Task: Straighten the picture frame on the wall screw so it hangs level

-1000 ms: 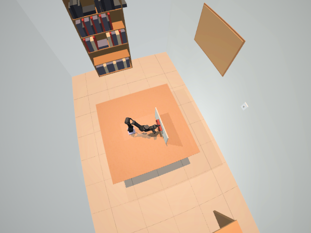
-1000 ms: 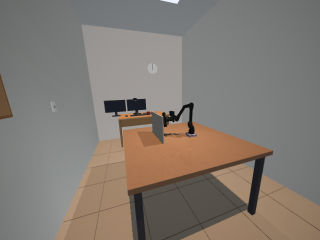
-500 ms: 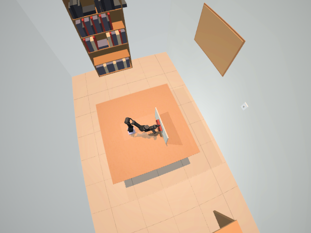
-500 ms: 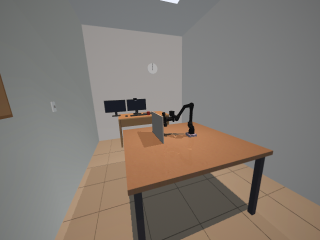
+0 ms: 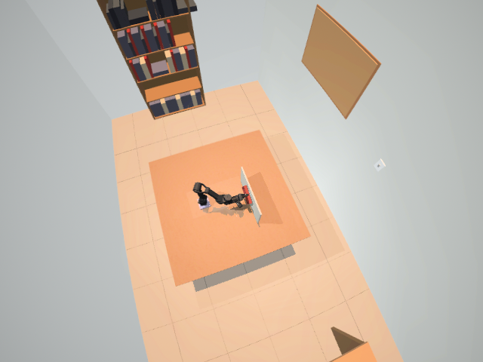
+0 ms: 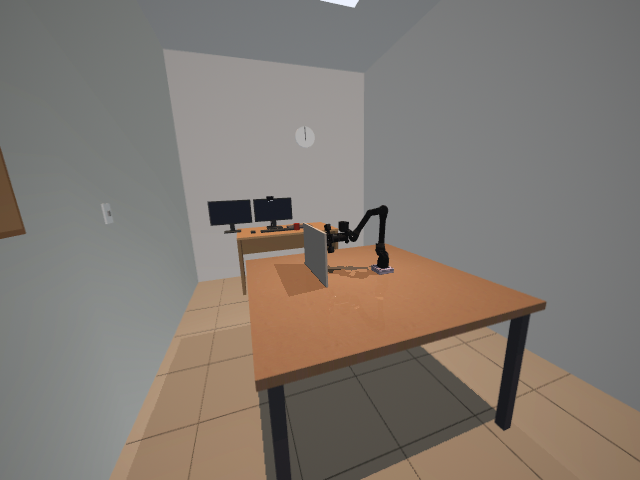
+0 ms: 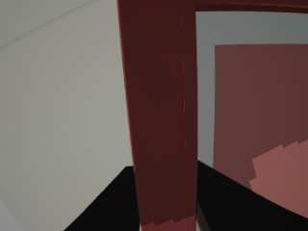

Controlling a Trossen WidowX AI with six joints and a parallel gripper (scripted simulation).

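Now: the red picture frame 50 mm below my gripper tip and 20 mm to the left of it. Round my gripper tip: grey wall panel 70 mm below, 20 mm ahead, 10 mm to the left.
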